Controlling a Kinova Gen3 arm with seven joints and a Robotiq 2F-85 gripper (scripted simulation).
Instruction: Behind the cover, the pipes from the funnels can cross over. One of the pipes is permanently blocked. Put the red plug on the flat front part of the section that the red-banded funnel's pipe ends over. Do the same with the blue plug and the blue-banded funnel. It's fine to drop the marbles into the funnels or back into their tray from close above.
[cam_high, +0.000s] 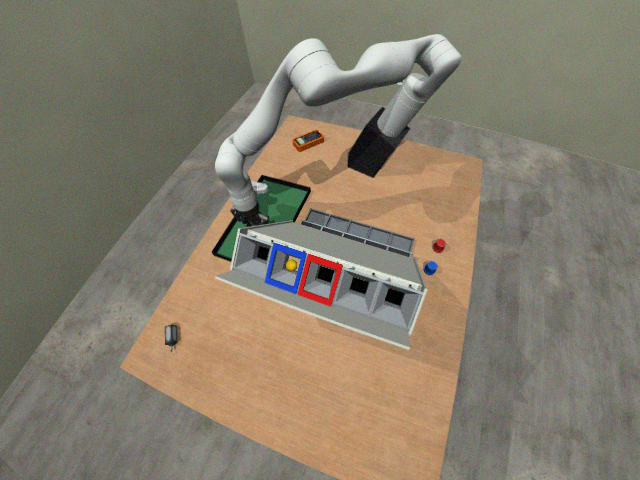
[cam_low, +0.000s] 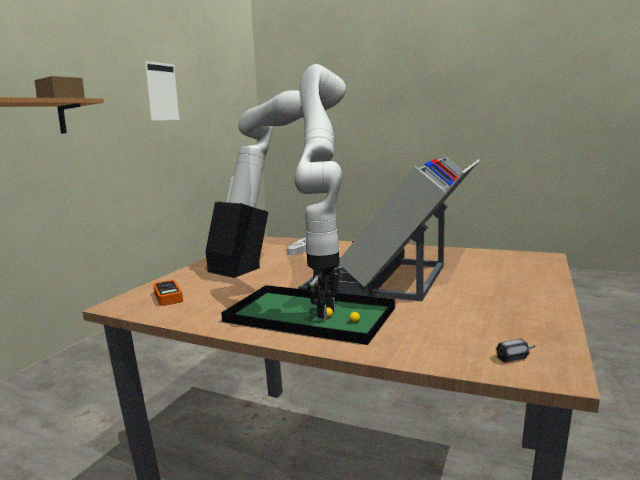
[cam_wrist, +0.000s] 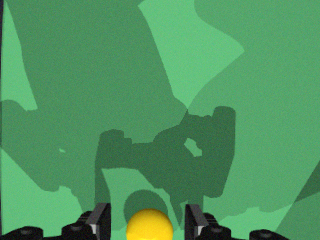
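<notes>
The green tray lies 5 cm behind my hand, 1 cm to the left of it and 2 cm below it. Also, from my hand: orange meter 50 cm behind, 2 cm to the left, 1 cm below; sloped grey cover 8 cm ahead, 34 cm to the left, 18 cm above.
</notes>
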